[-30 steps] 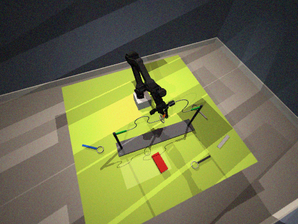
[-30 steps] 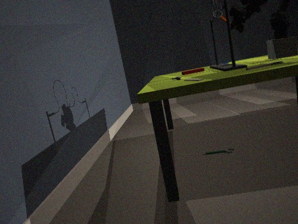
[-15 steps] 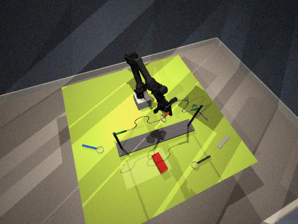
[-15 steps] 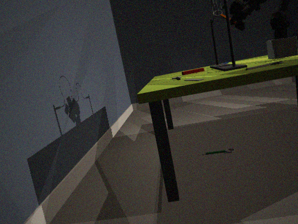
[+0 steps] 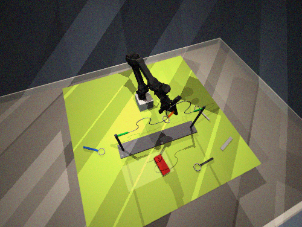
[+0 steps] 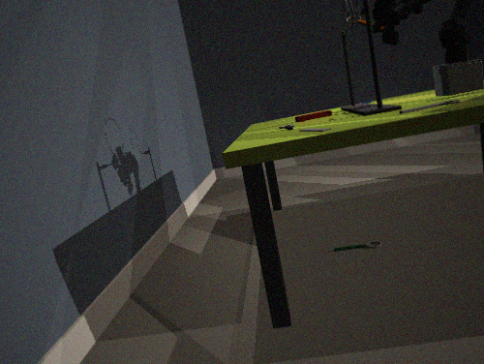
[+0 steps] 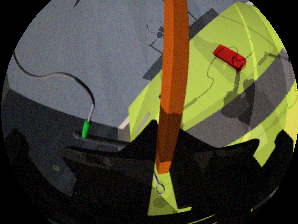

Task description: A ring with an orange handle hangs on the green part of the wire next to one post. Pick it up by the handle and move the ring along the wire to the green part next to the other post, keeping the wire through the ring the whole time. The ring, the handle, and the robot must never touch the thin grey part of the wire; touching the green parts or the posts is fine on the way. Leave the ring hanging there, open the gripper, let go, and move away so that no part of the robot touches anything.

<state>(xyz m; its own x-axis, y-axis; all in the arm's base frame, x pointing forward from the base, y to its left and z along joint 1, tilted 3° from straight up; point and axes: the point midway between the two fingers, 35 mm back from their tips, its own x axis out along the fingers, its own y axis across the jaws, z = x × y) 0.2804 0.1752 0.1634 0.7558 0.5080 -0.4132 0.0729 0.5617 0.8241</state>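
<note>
The orange-handled ring is 7 cm to the right of my gripper tip, 5 cm above it and 2 cm ahead of it. The rest, counted from my gripper tip: red block: 26 cm below, 26 cm ahead, 14 cm to the right; then grey bar: 41 cm to the left, 27 cm below, 20 cm ahead; then dark-handled ring: 32 cm ahead, 26 cm below, 16 cm to the left.
</note>
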